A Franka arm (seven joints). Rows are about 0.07 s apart.
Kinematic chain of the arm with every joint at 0, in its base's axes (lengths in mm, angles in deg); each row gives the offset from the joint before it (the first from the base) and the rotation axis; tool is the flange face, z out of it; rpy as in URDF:
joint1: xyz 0 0 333 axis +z
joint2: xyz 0 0 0 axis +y
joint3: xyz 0 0 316 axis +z
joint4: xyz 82.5 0 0 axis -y
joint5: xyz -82.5 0 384 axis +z
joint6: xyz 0 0 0 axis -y
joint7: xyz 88 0 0 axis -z
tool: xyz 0 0 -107 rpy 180 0 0
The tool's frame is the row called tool.
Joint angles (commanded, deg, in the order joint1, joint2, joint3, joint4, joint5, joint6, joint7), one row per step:
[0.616 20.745 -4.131 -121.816 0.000 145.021 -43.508]
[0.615 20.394 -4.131 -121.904 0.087 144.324 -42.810]
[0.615 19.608 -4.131 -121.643 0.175 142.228 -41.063]
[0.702 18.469 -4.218 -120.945 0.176 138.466 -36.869]
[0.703 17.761 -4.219 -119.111 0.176 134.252 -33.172]
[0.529 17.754 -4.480 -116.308 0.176 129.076 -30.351]
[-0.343 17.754 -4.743 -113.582 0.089 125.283 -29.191]
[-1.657 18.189 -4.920 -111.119 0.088 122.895 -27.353]
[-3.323 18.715 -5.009 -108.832 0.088 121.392 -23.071]
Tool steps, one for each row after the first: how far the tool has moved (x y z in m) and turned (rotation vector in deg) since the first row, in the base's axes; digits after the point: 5 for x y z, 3 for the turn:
[-0.00126 0.00004 0.00182 0.129 0.409 -0.787]
[-0.00228 0.00014 0.00821 0.344 1.405 -2.644]
[-0.00349 0.00033 0.01874 0.523 3.223 -6.902]
[0.00015 0.00036 0.03253 0.571 4.804 -10.649]
[0.00578 -0.00404 0.04537 0.384 7.088 -13.946]
[0.01225 -0.01584 0.06008 0.226 8.112 -16.198]
[0.01864 -0.03165 0.07058 0.161 8.412 -19.516]
[0.02467 -0.05067 0.08016 0.082 8.021 -25.528]

